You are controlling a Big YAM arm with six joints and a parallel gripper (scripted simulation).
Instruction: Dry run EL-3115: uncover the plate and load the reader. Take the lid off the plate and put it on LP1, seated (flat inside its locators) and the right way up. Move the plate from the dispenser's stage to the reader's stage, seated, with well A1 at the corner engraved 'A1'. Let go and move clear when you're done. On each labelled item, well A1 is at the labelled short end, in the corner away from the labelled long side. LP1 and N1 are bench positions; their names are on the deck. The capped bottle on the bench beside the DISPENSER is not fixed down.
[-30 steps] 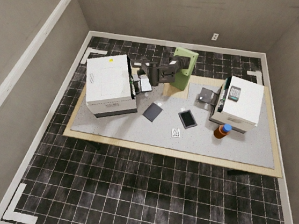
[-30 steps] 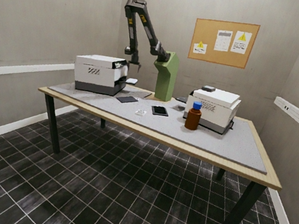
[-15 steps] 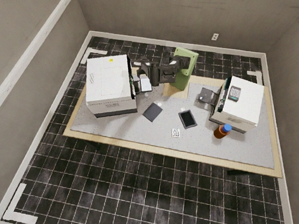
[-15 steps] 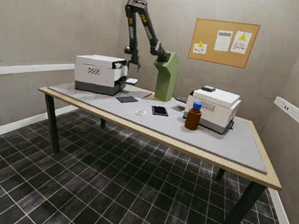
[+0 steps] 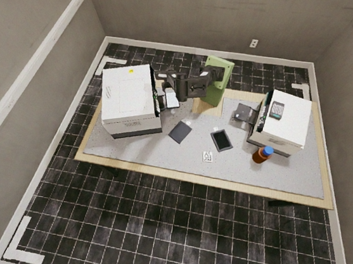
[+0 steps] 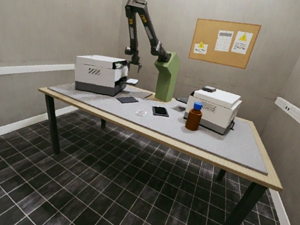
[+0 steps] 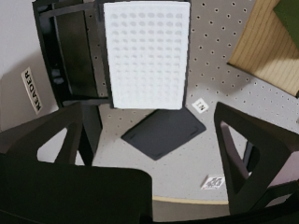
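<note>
Right now the white well plate is 10 cm below my hand. From my hand the other things lie so: brown capped bottle 69 cm to the left, 33 cm ahead, 11 cm below; then dark flat lid 41 cm to the left, 23 cm ahead, 21 cm below.
</note>
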